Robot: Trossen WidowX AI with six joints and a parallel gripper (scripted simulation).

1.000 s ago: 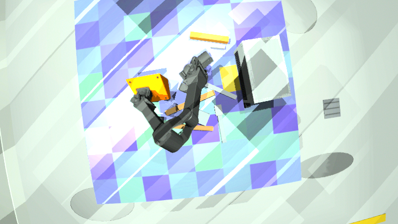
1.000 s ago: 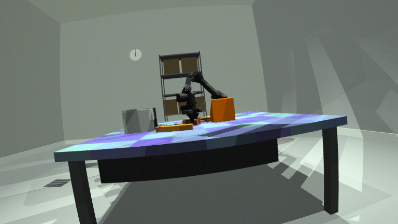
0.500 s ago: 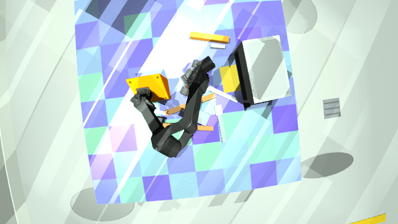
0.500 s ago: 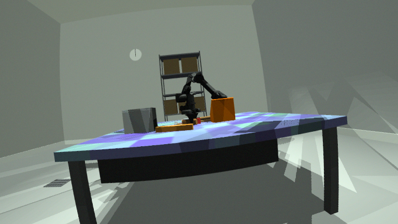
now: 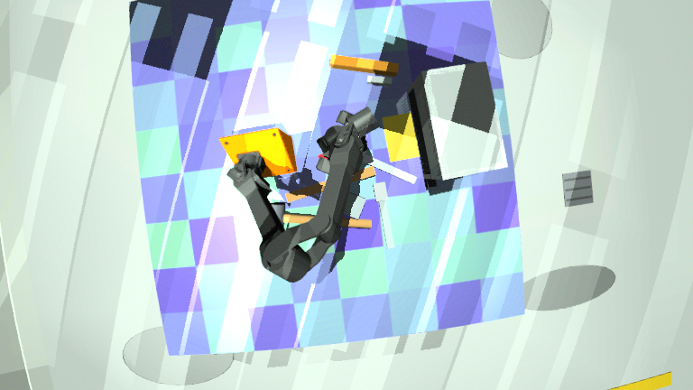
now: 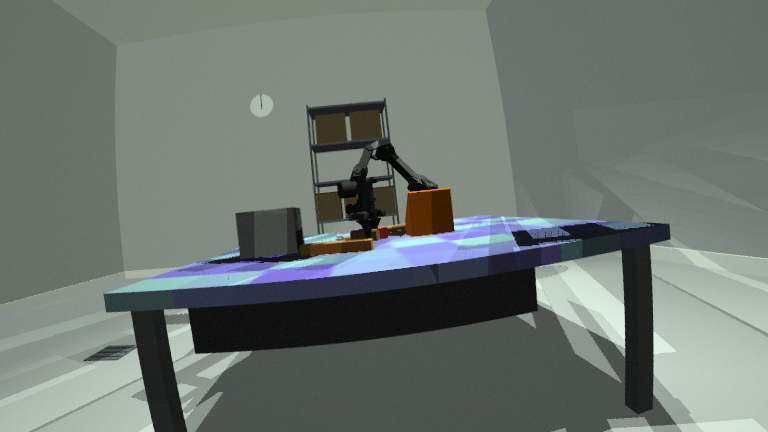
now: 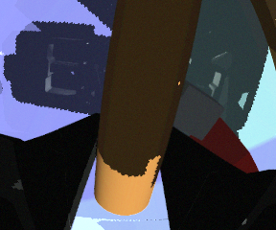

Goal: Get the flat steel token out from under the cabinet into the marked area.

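The red cube lies 40 mm behind my gripper tip, 40 mm to the right of it and 10 mm above it. Also, from my gripper tip: flat wooden stick 40 mm behind, 120 mm to the right; then grey flat tool 120 mm ahead, 220 mm to the right; then small white block 170 mm ahead, 190 mm to the left.
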